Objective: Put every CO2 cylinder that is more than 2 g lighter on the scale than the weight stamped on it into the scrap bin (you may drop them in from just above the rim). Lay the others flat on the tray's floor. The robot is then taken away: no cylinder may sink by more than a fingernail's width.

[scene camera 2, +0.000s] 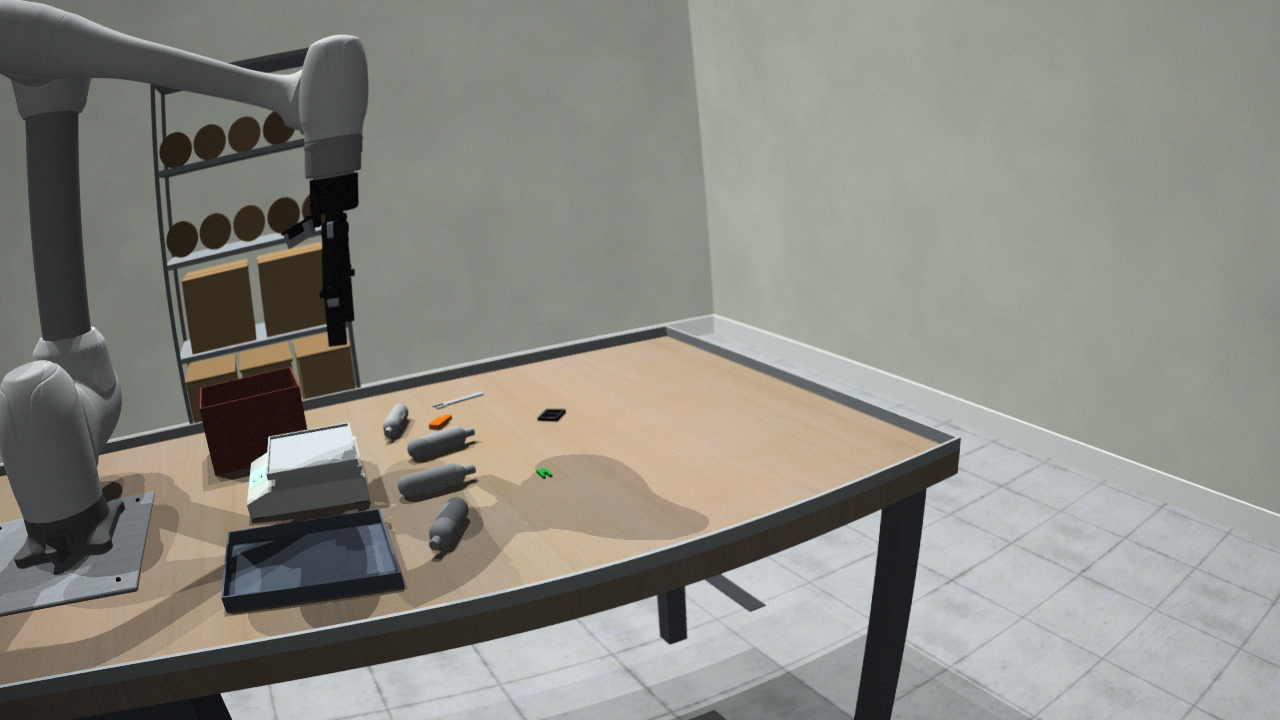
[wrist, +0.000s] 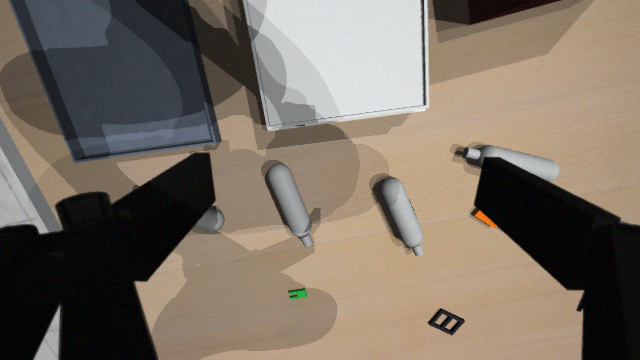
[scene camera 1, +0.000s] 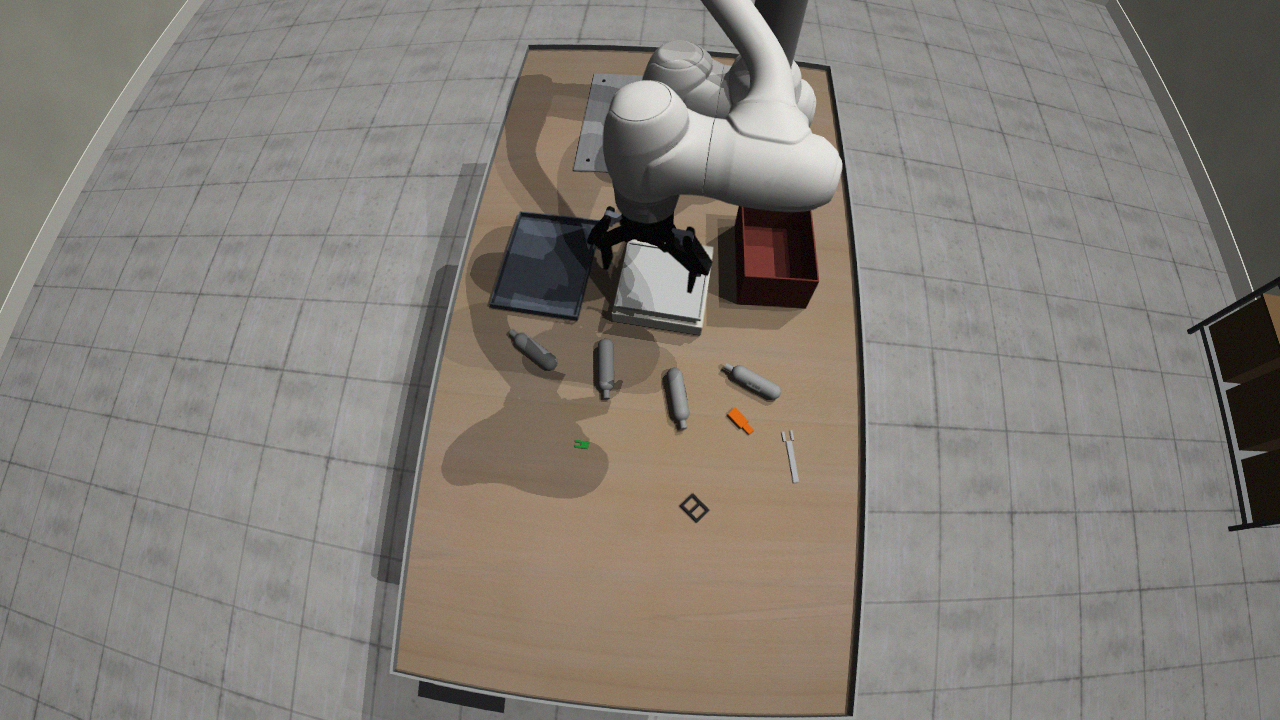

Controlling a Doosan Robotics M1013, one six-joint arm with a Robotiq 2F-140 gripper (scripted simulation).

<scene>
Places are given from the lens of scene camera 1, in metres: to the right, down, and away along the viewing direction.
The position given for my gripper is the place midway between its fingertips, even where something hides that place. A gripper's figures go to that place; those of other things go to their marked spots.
my gripper (scene camera 1: 649,274): 0.02, -0.14, 1.05
dark tray (scene camera 1: 545,270): -0.20, -0.19, 1.32
</scene>
